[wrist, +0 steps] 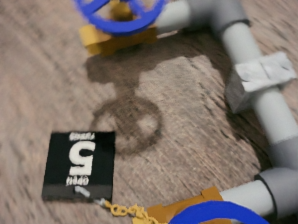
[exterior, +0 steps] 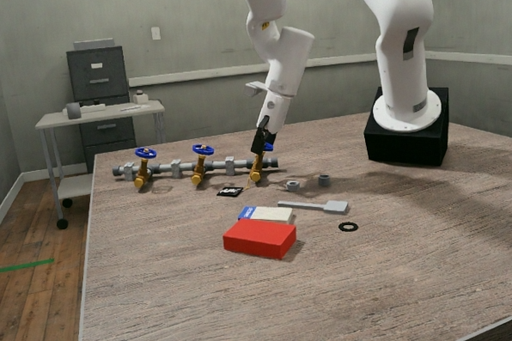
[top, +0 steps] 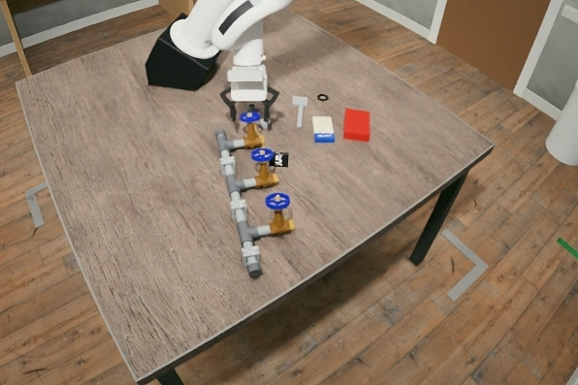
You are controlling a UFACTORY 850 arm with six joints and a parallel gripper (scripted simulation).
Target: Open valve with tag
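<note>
Right now my hand is 50 mm past the grey hex nut, 90 mm to the right of it and 90 mm above it. The rest, counted from my hand: grey cap (130 mm behind, 90 mm to the left, 100 mm below); grey t-shaped tool (50 mm behind, 230 mm to the left, 100 mm below); black tag (100 mm ahead, 40 mm to the left, 100 mm below).
</note>
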